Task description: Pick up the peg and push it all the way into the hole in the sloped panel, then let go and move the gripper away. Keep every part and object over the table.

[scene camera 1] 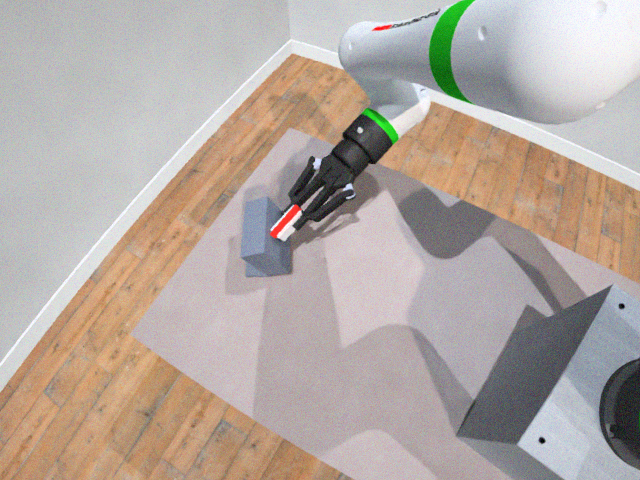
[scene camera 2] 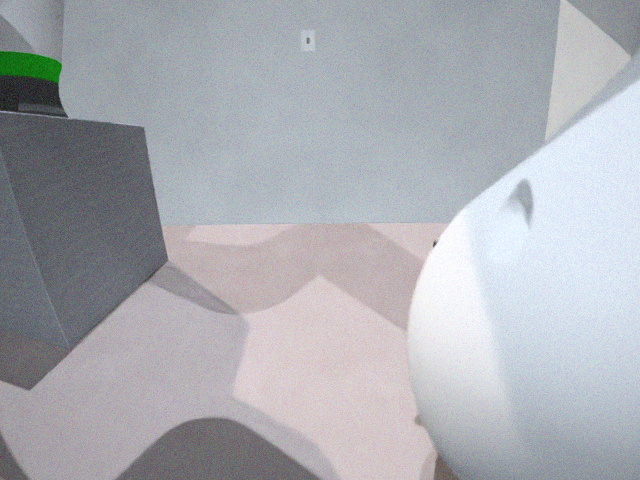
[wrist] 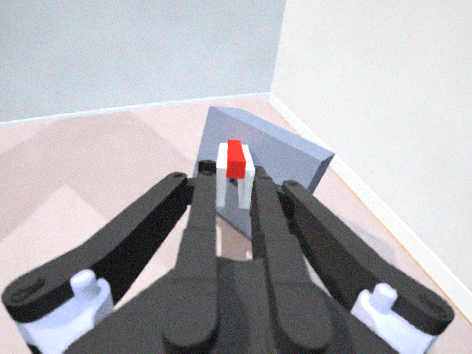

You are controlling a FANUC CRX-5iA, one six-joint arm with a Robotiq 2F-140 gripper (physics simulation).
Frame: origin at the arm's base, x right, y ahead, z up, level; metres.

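Seen in the pictures: gripper, fingertip midpoint: (scene camera 1: 277, 235); arm's base, link origin: (scene camera 2: 16, 125).
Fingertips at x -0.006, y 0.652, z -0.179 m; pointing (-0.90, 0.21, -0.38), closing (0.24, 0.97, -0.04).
Note:
Pixels of each thing's top centre, then the offset from my fingertips to it. Level surfaces: height alone.
- peg, top centre: (wrist: 236, 131) (scene camera 1: 284, 215) dx +0.026, dy -0.005, dz +0.049 m
- blue-grey sloped panel, top centre: (wrist: 264, 125) (scene camera 1: 260, 223) dx -0.008, dy +0.032, dz +0.031 m
- table top, surface height: dz -0.097 m
The peg (scene camera 1: 285, 222) (wrist: 236, 161), white with a red stripe, is held between the fingertips and points down toward the sloped panel. My gripper (scene camera 1: 293, 216) (wrist: 232, 158) is shut on the peg. The blue-grey sloped panel (scene camera 1: 254, 232) (wrist: 282, 159) stands on the table top. The peg's far end is at the panel's sloped face; its red and white length shows outside. The hole is hidden behind the peg and fingers, so I cannot tell whether the tip is in it. In scene camera 2 the arm covers the peg and panel.
The table top (scene camera 1: 206, 320) (scene camera 2: 320, 351) carries the panel, which stands near one end. The grey robot base block (scene camera 1: 537, 361) (scene camera 2: 93, 206) stands at the other end. The white arm (scene camera 1: 491, 62) (scene camera 2: 542, 335) reaches over the table. Wooden floor (scene camera 1: 129, 403) lies beyond the table edge.

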